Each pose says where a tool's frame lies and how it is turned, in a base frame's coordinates. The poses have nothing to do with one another.
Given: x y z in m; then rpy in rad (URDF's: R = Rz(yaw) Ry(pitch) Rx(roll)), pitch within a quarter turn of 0, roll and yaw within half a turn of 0.
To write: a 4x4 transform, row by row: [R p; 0 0 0 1], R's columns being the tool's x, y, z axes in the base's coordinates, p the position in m. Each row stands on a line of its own. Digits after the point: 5 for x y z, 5 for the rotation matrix.
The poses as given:
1: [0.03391 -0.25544 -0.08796 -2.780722 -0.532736 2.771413]
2: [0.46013 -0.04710 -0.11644 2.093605 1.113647 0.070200]
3: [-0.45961 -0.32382 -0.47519 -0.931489 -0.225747 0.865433]
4: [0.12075 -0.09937 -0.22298 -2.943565 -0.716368 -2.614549]
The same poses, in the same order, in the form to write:
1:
-0.80307 0.17130 -0.57073 0.03391
0.31165 0.93709 -0.15726 -0.25544
0.50789 -0.30416 -0.80594 -0.08796
0 0 0 1

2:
0.44030 0.81056 -0.38617 0.46013
0.03096 -0.44355 -0.89571 -0.04710
-0.89731 0.38243 -0.22039 -0.11644
0 0 0 1

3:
0.63186 -0.33781 -0.69759 -0.45961
0.74206 0.52357 0.41859 -0.32382
0.22383 -0.78215 0.58150 -0.47519
0 0 0 1

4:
-0.65185 -0.60481 -0.45749 0.12075
-0.37935 0.78243 -0.49387 -0.09937
0.65665 -0.14838 -0.73946 -0.22298
0 0 0 1

